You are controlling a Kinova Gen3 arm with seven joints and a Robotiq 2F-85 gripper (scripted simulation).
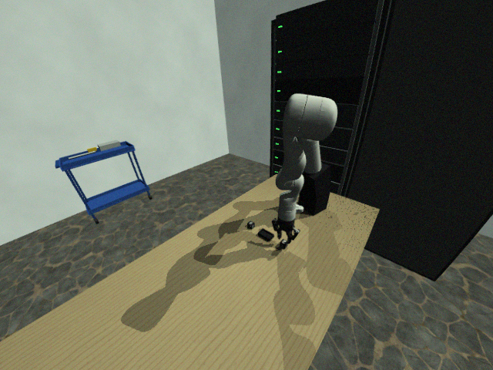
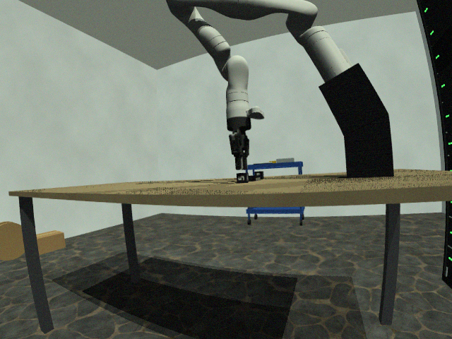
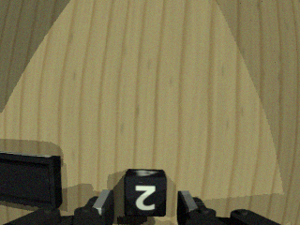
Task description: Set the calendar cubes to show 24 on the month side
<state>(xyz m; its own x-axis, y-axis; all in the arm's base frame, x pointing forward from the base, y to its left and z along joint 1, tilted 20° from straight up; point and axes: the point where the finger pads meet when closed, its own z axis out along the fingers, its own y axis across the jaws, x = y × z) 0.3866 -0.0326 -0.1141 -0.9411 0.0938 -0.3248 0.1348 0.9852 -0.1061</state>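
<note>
The black date cube lies 40 mm below my hand. Round my hand: black tray 110 mm to the right, 50 mm below, 20 mm behind; then black cube 210 mm to the right, 40 mm below, 40 mm behind.
</note>
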